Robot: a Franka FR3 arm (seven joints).
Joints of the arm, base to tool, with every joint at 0 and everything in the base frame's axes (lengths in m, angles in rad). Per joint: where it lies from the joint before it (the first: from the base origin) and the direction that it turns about. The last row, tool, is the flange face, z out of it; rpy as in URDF.
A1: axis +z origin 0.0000 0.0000 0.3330
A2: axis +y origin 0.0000 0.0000 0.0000
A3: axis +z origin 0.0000 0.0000 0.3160
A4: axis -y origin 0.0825 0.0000 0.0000
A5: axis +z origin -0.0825 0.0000 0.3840
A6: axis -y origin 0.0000 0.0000 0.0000
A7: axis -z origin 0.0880 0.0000 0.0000
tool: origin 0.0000 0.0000 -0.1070 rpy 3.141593 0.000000 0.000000
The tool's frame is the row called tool.
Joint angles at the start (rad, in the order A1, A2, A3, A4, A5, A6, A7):
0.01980, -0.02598, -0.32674, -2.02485, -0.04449, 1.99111, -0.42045
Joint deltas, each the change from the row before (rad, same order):
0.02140, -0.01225, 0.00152, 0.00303, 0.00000, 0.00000, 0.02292
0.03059, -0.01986, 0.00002, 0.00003, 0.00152, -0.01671, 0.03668
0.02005, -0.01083, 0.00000, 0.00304, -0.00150, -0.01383, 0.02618
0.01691, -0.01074, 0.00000, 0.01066, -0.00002, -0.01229, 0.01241
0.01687, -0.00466, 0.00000, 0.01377, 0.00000, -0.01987, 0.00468
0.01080, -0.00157, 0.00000, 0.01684, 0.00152, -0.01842, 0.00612
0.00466, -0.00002, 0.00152, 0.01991, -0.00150, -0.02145, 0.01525
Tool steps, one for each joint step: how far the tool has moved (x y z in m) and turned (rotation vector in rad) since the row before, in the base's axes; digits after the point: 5 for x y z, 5 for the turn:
0.00269, 0.01169, 0.00774, -0.00079, -0.01580, -0.00002
0.00012, 0.01630, 0.00870, 0.00662, -0.00498, -0.00707
0.00020, 0.01038, 0.00573, 0.00198, -0.00050, -0.00590
0.00095, 0.00840, 0.00943, 0.00132, -0.00929, 0.00404
0.00130, 0.00849, 0.00716, 0.00155, 0.00132, 0.01152
0.00153, 0.00535, 0.00721, 0.00173, -0.00032, 0.00346
0.00121, 0.00273, 0.00767, -0.00137, 0.00153, -0.00946

